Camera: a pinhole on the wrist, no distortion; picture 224 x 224 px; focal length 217.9 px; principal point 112.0 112.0 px. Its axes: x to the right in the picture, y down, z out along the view. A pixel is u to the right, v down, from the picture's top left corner.
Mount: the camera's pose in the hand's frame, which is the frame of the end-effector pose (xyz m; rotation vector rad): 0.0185 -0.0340 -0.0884 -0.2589 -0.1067 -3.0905
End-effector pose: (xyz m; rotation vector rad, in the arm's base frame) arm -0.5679 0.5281 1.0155 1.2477 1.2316 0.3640
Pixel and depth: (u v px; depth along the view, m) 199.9 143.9 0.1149
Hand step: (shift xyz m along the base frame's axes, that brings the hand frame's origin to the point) 0.0085 -0.0387 -0.0393
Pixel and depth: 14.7 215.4 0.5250
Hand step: 0.3800 -0.0200 -0.4426
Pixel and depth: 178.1 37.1 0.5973
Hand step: 0.4891 -0.2440 0.1252
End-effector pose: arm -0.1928 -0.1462 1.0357 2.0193 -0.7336 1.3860
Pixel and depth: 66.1 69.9 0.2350
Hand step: 0.0934 -0.1272 0.0638
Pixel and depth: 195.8 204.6 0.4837
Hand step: 0.3975 -0.1592 -0.2308
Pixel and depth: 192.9 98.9 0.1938
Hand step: 0.0724 -0.0721 -0.0549
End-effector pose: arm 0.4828 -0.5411 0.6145 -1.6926 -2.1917 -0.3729
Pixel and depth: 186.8 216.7 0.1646
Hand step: -0.1077 0.0042 -0.0823
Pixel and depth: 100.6 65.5 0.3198
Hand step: 0.0122 0.1784 -0.1626
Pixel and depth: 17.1 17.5 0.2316
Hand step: 0.0358 0.2022 -0.0410
